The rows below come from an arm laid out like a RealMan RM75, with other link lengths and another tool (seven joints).
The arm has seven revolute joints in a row. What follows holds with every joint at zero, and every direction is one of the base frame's. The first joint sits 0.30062 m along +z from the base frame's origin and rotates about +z. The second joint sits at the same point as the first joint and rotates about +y. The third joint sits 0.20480 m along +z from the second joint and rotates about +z. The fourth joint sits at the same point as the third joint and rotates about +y. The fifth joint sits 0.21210 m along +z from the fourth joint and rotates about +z. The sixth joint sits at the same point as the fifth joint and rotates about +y. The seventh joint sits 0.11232 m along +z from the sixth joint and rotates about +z. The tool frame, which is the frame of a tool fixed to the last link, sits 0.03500 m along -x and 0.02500 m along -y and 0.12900 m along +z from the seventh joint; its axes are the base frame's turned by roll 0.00, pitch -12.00 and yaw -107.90 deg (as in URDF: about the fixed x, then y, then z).
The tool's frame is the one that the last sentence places.
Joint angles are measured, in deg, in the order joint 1, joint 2, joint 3, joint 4, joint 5, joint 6, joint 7. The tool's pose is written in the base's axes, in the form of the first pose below.
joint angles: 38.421, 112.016, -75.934, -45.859, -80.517, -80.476, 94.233
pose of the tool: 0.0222 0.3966 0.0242 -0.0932 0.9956 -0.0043 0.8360 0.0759 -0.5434
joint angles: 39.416, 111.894, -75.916, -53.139, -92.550, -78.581, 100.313
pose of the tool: 0.0267 0.4011 0.0119 -0.1300 0.9915 -0.0027 0.9207 0.1197 -0.3714
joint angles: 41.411, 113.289, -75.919, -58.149, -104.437, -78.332, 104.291
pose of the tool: 0.0299 0.4020 -0.0040 -0.1810 0.9834 -0.0114 0.9629 0.1748 -0.2056
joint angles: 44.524, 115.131, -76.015, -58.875, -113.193, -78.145, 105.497
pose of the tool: 0.0315 0.4030 -0.0216 -0.2264 0.9735 -0.0311 0.9711 0.2231 -0.0848
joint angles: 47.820, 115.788, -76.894, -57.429, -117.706, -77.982, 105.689
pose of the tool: 0.0307 0.4028 -0.0350 -0.2635 0.9627 -0.0614 0.9646 0.2635 -0.0085
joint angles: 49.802, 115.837, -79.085, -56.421, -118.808, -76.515, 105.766
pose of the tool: 0.0264 0.4027 -0.0448 -0.2953 0.9525 -0.0743 0.9540 0.2982 0.0302
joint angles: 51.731, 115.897, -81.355, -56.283, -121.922, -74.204, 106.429
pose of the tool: 0.0250 0.4086 -0.0518 -0.3343 0.9401 -0.0669 0.9350 0.3397 0.1019
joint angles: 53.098, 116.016, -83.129, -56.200, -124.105, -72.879, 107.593
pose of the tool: 0.0240 0.4114 -0.0573 -0.3541 0.9327 -0.0677 0.9207 0.3604 0.1497
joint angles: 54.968, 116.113, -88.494, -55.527, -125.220, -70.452, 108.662
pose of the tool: 0.0222 0.4056 -0.0746 -0.4004 0.9108 -0.1001 0.8866 0.4127 0.2090
